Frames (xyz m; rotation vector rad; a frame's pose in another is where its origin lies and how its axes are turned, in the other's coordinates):
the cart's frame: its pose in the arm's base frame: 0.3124 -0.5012 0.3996 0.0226 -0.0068 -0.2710
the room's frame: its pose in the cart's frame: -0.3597 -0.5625 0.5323 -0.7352 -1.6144 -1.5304
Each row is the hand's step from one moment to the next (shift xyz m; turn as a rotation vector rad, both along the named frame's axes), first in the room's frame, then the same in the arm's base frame.
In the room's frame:
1: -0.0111 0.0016 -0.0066 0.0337 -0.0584 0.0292
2: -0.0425 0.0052 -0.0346 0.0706 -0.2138 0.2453
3: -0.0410 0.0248 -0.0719 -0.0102 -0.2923 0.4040
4: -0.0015 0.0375 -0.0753 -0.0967 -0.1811 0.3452
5: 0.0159 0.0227 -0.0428 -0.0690 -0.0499 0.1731
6: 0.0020 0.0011 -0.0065 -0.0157 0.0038 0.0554
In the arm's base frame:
1: 0.0066 -0.0070 -0.0087 -0.0632 0.0375 -0.0022
2: 0.0232 -0.0361 -0.0344 -0.1853 0.2729 -0.0453
3: 0.0340 -0.0756 -0.0244 -0.1865 0.4383 -0.1479
4: 0.0225 -0.0796 0.0155 -0.0544 0.3632 -0.1626
5: 0.0048 -0.0450 0.0236 0.0178 0.1762 -0.0764
6: -0.0010 -0.0065 0.0020 0.0186 0.0540 -0.0083

